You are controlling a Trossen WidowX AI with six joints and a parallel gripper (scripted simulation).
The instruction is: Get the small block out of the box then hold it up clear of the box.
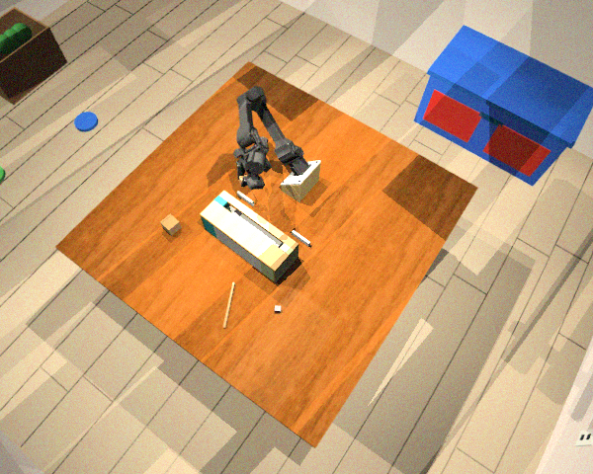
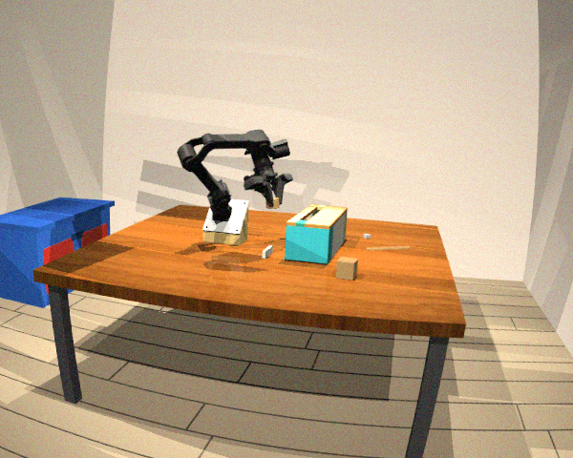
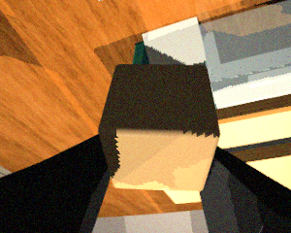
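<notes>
My gripper tip is 2 cm past the small block and 1 cm to the right of it. The rest, counted from my gripper tip: long tan-topped box (8 cm ahead, 14 cm to the left, 11 cm below); then thin stick (37 cm ahead, 25 cm to the left, 17 cm below); then tiny grey cube (27 cm ahead, 40 cm to the left, 16 cm below).
</notes>
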